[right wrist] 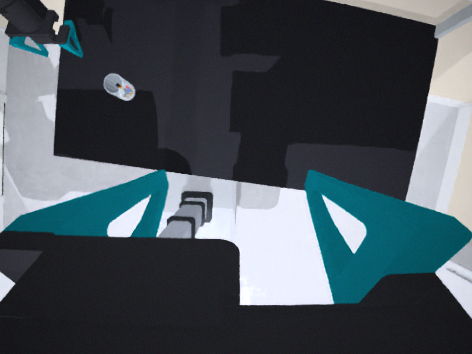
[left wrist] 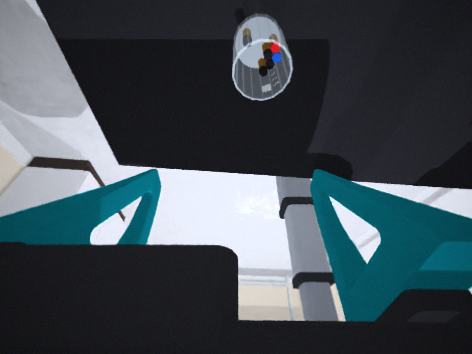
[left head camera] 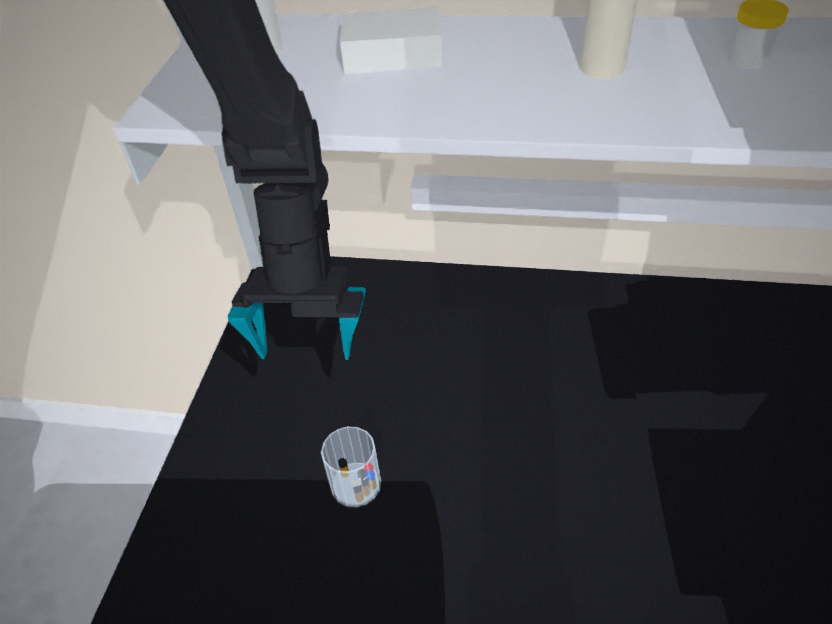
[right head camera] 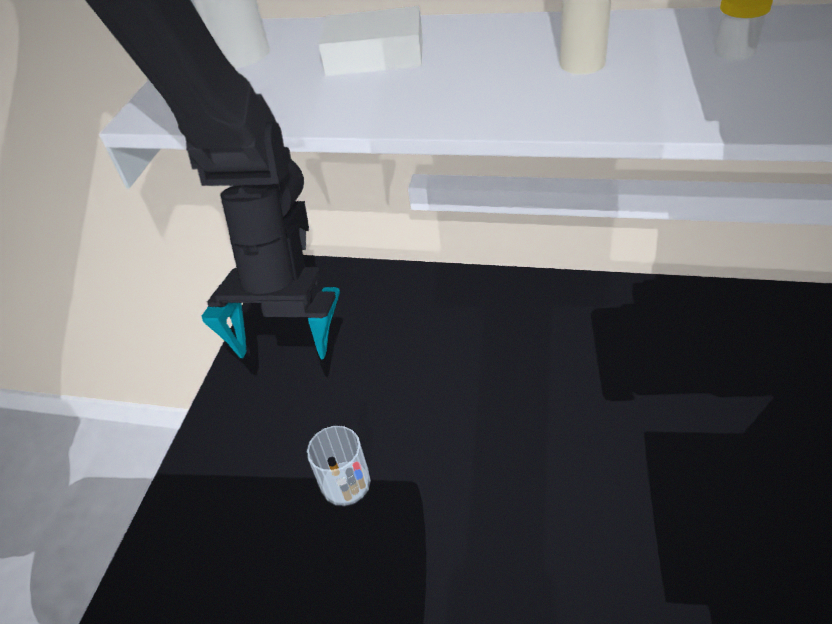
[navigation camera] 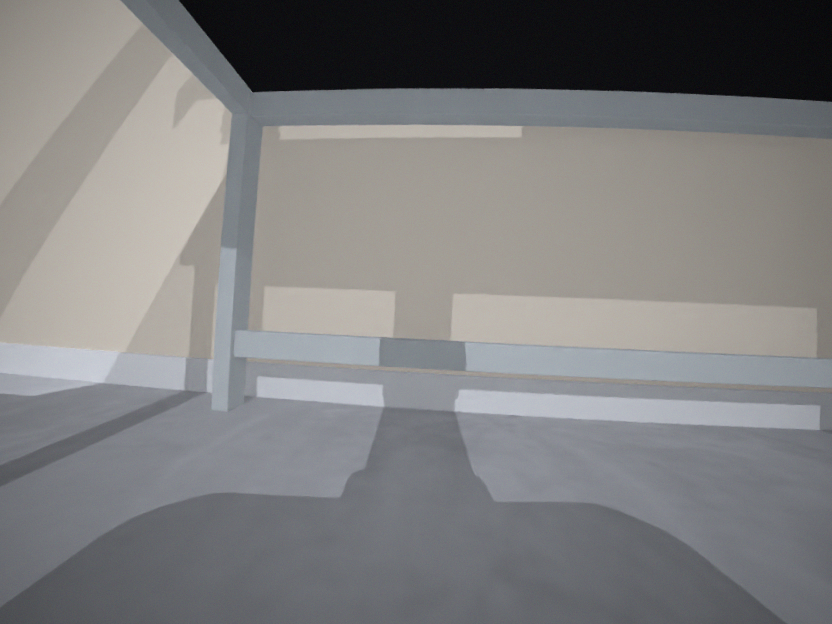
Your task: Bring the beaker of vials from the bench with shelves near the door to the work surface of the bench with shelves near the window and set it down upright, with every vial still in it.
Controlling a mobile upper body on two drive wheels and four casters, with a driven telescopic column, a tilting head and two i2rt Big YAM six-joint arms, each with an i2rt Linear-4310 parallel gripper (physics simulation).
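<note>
A clear beaker stands upright on the black bench top, near its left side in the head views. Several vials with black, red and blue caps are inside it. My left gripper is open and empty, above the bench top, farther back than the beaker and apart from it. My right gripper is open and empty, in front of the bench's front edge in the right wrist view.
A shelf runs above the back of the bench. It holds a white box, a cream cylinder and a yellow-lidded jar. The bench's grey leg and lower crossbar show in the navigation view.
</note>
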